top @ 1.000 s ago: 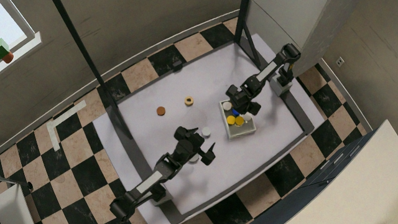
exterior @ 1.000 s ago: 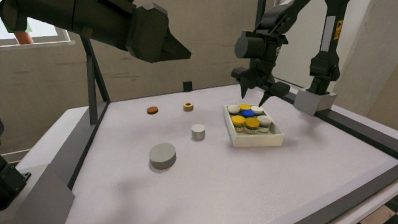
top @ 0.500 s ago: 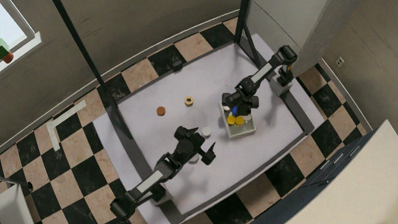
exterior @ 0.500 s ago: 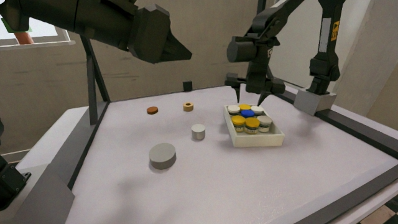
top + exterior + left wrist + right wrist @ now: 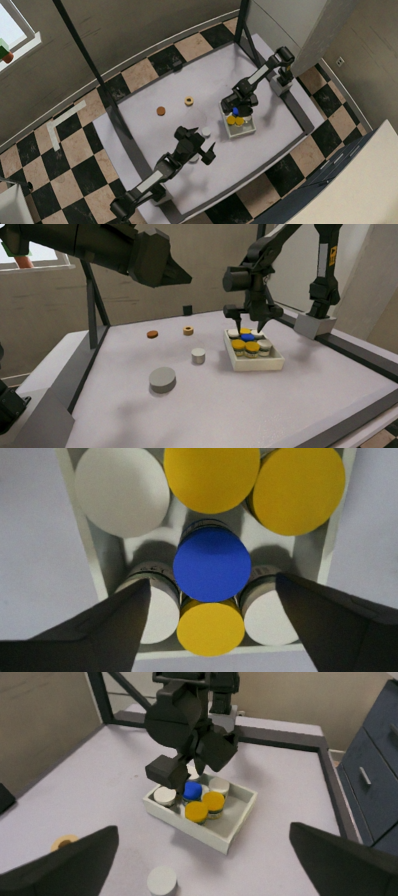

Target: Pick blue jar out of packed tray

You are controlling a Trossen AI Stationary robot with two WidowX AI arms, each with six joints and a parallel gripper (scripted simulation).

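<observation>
My left hand is 7 cm above the blue jar. Also, from my left hand: wide grey disc 33 cm to the right, 8 cm below, 1 cm ahead; tan ring 22 cm behind, 14 cm to the right, 8 cm below; brown disc 29 cm to the right, 28 cm behind, 9 cm below.
</observation>
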